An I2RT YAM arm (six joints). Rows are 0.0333 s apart.
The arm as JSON. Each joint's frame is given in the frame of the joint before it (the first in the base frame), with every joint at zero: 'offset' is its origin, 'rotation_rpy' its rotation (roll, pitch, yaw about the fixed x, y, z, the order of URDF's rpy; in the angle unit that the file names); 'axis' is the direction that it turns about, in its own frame. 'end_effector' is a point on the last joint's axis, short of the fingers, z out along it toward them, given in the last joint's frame.
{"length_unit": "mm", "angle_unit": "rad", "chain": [
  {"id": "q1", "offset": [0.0, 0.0, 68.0], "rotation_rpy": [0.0, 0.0, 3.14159], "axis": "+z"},
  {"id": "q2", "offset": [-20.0, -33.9, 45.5], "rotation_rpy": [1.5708, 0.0, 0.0], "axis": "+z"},
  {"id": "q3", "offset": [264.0, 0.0, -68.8], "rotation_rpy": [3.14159, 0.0, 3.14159], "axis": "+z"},
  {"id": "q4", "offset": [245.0, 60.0, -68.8], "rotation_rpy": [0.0, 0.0, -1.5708], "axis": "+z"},
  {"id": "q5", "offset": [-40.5, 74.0, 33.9], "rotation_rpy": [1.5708, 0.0, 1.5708], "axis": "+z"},
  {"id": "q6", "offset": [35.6, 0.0, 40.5], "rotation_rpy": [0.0, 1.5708, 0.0], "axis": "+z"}
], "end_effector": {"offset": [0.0, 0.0, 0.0], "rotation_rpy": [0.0, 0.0, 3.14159]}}
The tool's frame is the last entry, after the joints.
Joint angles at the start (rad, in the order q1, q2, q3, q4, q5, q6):
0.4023 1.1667 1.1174 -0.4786 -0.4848 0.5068
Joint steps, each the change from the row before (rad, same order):
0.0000 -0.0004 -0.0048 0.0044 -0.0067 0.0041
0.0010 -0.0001 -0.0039 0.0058 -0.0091 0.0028
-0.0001 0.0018 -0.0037 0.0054 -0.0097 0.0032
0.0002 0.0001 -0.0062 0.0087 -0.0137 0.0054
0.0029 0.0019 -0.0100 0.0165 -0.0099 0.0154
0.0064 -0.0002 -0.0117 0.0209 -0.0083 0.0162
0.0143 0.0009 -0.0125 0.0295 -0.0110 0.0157
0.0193 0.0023 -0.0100 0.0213 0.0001 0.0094
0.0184 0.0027 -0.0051 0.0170 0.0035 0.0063
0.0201 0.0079 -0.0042 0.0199 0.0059 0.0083
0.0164 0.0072 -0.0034 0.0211 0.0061 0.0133
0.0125 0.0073 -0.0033 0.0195 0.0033 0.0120
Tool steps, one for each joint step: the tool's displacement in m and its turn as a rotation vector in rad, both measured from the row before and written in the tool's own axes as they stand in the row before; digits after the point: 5 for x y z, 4 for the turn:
0.00077 -0.00051 0.00059 -0.0059 0.0033 0.0041
0.00061 -0.00003 0.00064 -0.0094 0.0036 0.0014
0.00048 -0.00055 0.00103 -0.0083 0.0048 0.0033
0.00083 -0.00044 0.00093 -0.0131 0.0051 0.0041
0.00123 -0.00080 0.00224 -0.0124 0.0035 0.0118
0.00164 0.00003 0.00227 -0.0152 0.0017 0.0087
0.00217 0.00168 0.00355 -0.0253 0.0039 0.0014
0.00288 0.00208 0.00419 -0.0158 0.0068 -0.0030
0.00207 0.00263 0.00357 -0.0126 0.0042 -0.0058
0.00190 0.00226 0.00504 -0.0110 0.0051 -0.0036
0.00119 0.00197 0.00430 -0.0100 0.0005 0.0016
0.00090 0.00123 0.00383 -0.0093 0.0006 0.0028

